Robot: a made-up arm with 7 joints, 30 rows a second.
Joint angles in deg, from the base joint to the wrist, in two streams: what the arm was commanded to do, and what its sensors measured. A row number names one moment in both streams.
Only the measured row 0 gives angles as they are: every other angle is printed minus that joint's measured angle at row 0.
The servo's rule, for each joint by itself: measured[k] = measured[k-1] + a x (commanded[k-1-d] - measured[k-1]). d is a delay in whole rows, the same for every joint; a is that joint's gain. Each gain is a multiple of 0.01, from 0.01 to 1. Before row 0 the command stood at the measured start. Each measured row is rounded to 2 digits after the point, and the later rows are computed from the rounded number. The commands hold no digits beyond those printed.
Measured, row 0:
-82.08, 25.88, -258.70, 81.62, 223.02, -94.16, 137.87
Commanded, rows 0 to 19:
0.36, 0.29, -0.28, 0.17, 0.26, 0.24, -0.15
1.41, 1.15, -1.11, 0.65, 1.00, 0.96, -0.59
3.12, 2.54, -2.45, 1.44, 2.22, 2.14, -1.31
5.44, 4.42, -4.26, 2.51, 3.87, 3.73, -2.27
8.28, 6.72, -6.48, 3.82, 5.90, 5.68, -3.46
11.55, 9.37, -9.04, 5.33, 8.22, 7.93, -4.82
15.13, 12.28, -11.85, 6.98, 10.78, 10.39, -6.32
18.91, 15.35, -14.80, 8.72, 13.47, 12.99, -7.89
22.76, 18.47, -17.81, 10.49, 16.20, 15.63, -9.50
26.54, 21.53, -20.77, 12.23, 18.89, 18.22, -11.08
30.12, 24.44, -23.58, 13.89, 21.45, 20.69, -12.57
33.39, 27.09, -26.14, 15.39, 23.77, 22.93, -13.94
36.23, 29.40, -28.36, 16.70, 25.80, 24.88, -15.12
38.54, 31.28, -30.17, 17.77, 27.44, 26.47, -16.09
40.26, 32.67, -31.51, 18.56, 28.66, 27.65, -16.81
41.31, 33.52, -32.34, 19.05, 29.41, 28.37, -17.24
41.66, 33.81, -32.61, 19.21, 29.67, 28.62, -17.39
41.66, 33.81, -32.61, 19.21, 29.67, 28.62, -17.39
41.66, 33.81, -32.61, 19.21, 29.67, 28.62, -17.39
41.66, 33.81, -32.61, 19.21, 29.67, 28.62, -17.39
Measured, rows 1 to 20:
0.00, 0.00, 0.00, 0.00, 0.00, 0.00, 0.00
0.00, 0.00, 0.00, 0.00, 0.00, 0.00, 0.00
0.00, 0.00, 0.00, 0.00, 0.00, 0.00, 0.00
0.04, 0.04, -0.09, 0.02, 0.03, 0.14, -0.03
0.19, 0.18, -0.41, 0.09, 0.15, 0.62, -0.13
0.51, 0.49, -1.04, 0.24, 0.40, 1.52, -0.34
1.05, 1.00, -2.04, 0.49, 0.82, 2.82, -0.69
1.85, 1.74, -3.42, 0.86, 1.43, 4.51, -1.19
2.92, 2.73, -5.16, 1.35, 2.24, 6.53, -1.84
4.26, 3.97, -7.23, 1.97, 3.26, 8.81, -2.65
5.87, 5.45, -9.58, 2.71, 4.49, 11.28, -3.59
7.73, 7.14, -12.13, 3.57, 5.90, 13.85, -4.65
9.80, 9.01, -14.81, 4.52, 7.46, 16.43, -5.81
12.04, 11.02, -17.53, 5.55, 9.14, 18.94, -7.03
14.39, 13.11, -20.20, 6.63, 10.90, 21.29, -8.27
16.79, 15.23, -22.73, 7.74, 12.69, 23.41, -9.50
19.18, 17.32, -25.04, 8.84, 14.46, 25.22, -10.69
21.50, 19.32, -27.05, 9.91, 16.16, 26.65, -11.79
23.68, 21.17, -28.69, 10.92, 17.75, 27.66, -12.77
25.66, 22.81, -29.91, 11.83, 19.18, 28.23, -13.60
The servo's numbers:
d 3
a 0.11 0.13 0.31 0.11 0.12 0.59 0.18

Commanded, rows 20 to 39:
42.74, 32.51, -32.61, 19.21, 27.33, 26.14, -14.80
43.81, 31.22, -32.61, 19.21, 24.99, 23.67, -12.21
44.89, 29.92, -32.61, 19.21, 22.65, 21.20, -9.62
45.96, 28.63, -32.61, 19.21, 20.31, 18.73, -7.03
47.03, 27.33, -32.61, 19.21, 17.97, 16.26, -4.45
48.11, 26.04, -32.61, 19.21, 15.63, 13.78, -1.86
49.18, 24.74, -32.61, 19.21, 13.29, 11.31, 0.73
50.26, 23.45, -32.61, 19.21, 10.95, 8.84, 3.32
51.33, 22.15, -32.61, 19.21, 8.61, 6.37, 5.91
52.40, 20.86, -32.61, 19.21, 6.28, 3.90, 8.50
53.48, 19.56, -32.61, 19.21, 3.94, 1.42, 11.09
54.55, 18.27, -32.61, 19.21, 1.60, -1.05, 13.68
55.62, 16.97, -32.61, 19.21, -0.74, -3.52, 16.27
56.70, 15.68, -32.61, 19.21, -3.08, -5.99, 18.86
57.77, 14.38, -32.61, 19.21, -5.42, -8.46, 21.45
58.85, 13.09, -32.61, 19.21, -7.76, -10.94, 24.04
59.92, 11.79, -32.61, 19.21, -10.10, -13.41, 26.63
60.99, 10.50, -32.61, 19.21, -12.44, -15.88, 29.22
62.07, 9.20, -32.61, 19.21, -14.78, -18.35, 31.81
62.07, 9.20, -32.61, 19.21, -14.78, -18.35, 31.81
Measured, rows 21 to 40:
27.42, 24.24, -30.75, 12.64, 20.44, 28.46, -14.28
28.99, 25.48, -31.33, 13.36, 21.55, 28.55, -14.84
30.38, 26.56, -31.73, 14.00, 22.52, 28.59, -15.30
31.74, 27.33, -32.00, 14.57, 23.10, 27.14, -15.21
33.07, 27.84, -32.19, 15.08, 23.33, 25.09, -14.67
34.37, 28.11, -32.32, 15.53, 23.25, 22.79, -13.76
35.64, 28.18, -32.41, 15.93, 22.90, 20.39, -12.55
36.89, 28.07, -32.47, 16.29, 22.31, 17.95, -11.09
38.12, 27.81, -32.51, 16.61, 21.51, 15.49, -9.43
39.34, 27.41, -32.54, 16.90, 20.52, 13.02, -7.60
40.54, 26.90, -32.56, 17.15, 19.37, 10.55, -5.63
41.73, 26.28, -32.58, 17.38, 18.08, 8.08, -3.55
42.90, 25.58, -32.59, 17.58, 16.66, 5.61, -1.38
44.06, 24.80, -32.60, 17.76, 15.13, 3.14, 0.86
45.21, 23.95, -32.60, 17.92, 13.51, 0.67, 3.17
46.36, 23.04, -32.60, 18.06, 11.80, -1.80, 5.53
47.50, 22.08, -32.60, 18.19, 10.01, -4.27, 7.93
48.63, 21.08, -32.60, 18.30, 8.16, -6.74, 10.36
49.75, 20.04, -32.60, 18.40, 6.25, -9.22, 12.82
50.87, 18.97, -32.60, 18.49, 4.29, -11.69, 15.31

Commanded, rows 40 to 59:
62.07, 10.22, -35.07, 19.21, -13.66, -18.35, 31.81
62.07, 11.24, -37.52, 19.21, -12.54, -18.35, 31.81
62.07, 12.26, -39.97, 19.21, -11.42, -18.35, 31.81
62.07, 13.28, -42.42, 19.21, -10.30, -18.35, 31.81
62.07, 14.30, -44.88, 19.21, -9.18, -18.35, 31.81
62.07, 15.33, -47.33, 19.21, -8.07, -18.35, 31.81
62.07, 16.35, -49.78, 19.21, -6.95, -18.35, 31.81
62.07, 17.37, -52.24, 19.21, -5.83, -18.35, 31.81
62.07, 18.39, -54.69, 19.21, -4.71, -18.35, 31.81
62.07, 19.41, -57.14, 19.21, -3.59, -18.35, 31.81
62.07, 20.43, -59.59, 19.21, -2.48, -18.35, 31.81
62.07, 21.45, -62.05, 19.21, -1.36, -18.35, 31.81
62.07, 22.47, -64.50, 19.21, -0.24, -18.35, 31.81
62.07, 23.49, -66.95, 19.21, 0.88, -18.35, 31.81
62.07, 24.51, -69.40, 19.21, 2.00, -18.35, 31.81
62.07, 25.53, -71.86, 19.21, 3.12, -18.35, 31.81
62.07, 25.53, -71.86, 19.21, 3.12, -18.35, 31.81
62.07, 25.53, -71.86, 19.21, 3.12, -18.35, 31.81
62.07, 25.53, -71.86, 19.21, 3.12, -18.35, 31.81
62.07, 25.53, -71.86, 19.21, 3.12, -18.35, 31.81
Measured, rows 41 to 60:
51.98, 17.87, -32.60, 18.57, 2.28, -14.16, 17.81
53.09, 16.74, -32.60, 18.64, 0.23, -16.63, 20.33
54.08, 15.76, -32.60, 18.70, -1.57, -17.64, 22.40
54.96, 15.04, -33.37, 18.76, -3.02, -18.06, 24.09
55.74, 14.55, -34.66, 18.81, -4.16, -18.23, 25.48
56.44, 14.25, -36.31, 18.85, -5.03, -18.30, 26.62
57.06, 14.12, -38.20, 18.89, -5.66, -18.33, 27.55
57.61, 14.14, -40.27, 18.93, -6.08, -18.34, 28.32
58.10, 14.29, -42.46, 18.96, -6.32, -18.35, 28.95
58.54, 14.56, -44.73, 18.99, -6.40, -18.35, 29.46
58.93, 14.93, -47.06, 19.01, -6.33, -18.35, 29.88
59.28, 15.38, -49.43, 19.03, -6.14, -18.35, 30.23
59.59, 15.90, -51.82, 19.05, -5.83, -18.35, 30.51
59.86, 16.49, -54.23, 19.07, -5.43, -18.35, 30.74
60.10, 17.13, -56.65, 19.09, -4.94, -18.35, 30.93
60.32, 17.82, -59.08, 19.10, -4.38, -18.35, 31.09
60.51, 18.56, -61.52, 19.11, -3.75, -18.35, 31.22
60.68, 19.33, -63.96, 19.12, -3.06, -18.35, 31.33
60.83, 20.14, -66.41, 19.13, -2.32, -18.35, 31.42
60.97, 20.84, -68.10, 19.14, -1.67, -18.35, 31.49

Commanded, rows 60 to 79:
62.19, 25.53, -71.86, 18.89, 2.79, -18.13, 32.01
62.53, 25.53, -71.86, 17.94, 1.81, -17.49, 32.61
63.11, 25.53, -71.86, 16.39, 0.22, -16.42, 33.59
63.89, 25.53, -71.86, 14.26, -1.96, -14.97, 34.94
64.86, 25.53, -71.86, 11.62, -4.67, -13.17, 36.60
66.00, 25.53, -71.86, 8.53, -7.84, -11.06, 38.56
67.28, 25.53, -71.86, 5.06, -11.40, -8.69, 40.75
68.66, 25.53, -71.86, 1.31, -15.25, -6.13, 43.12
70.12, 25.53, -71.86, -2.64, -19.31, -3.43, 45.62
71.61, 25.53, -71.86, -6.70, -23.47, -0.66, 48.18
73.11, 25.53, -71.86, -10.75, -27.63, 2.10, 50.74
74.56, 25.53, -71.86, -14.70, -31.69, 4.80, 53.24
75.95, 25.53, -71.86, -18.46, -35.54, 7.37, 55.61
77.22, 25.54, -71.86, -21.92, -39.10, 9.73, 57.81
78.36, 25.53, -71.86, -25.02, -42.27, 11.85, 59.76
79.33, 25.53, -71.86, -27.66, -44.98, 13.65, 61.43
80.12, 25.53, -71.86, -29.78, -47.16, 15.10, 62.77
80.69, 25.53, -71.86, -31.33, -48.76, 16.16, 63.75
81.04, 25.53, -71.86, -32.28, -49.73, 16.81, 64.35
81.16, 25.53, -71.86, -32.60, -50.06, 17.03, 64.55
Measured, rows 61 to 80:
61.09, 21.45, -69.27, 19.15, -1.10, -18.35, 31.55
61.20, 21.98, -70.07, 19.16, -0.59, -18.35, 31.60
61.30, 22.44, -70.62, 19.17, -0.14, -18.35, 31.64
61.40, 22.84, -71.00, 19.14, 0.21, -18.22, 31.71
61.52, 23.19, -71.27, 19.01, 0.40, -17.79, 31.87
61.69, 23.49, -71.45, 18.72, 0.38, -16.98, 32.18
61.93, 23.76, -71.58, 18.23, 0.10, -15.79, 32.68
62.25, 23.99, -71.67, 17.50, -0.47, -14.24, 33.39
62.66, 24.19, -71.73, 16.51, -1.35, -12.36, 34.32
63.17, 24.36, -71.77, 15.25, -2.56, -10.19, 35.48
63.77, 24.51, -71.80, 13.72, -4.08, -7.79, 36.86
64.47, 24.64, -71.82, 11.92, -5.91, -5.22, 38.44
65.26, 24.76, -71.83, 9.87, -8.02, -2.53, 40.19
66.12, 24.86, -71.84, 7.60, -10.37, 0.20, 42.09
67.05, 24.95, -71.85, 5.15, -12.93, 2.91, 44.10
68.03, 25.03, -71.85, 2.55, -15.64, 5.54, 46.17
69.04, 25.10, -71.85, -0.14, -18.46, 8.01, 48.27
70.07, 25.16, -71.85, -2.88, -21.32, 10.28, 50.34
71.09, 25.21, -71.85, -5.61, -24.16, 12.27, 52.34
72.08, 25.25, -71.85, -8.27, -26.92, 13.94, 54.22

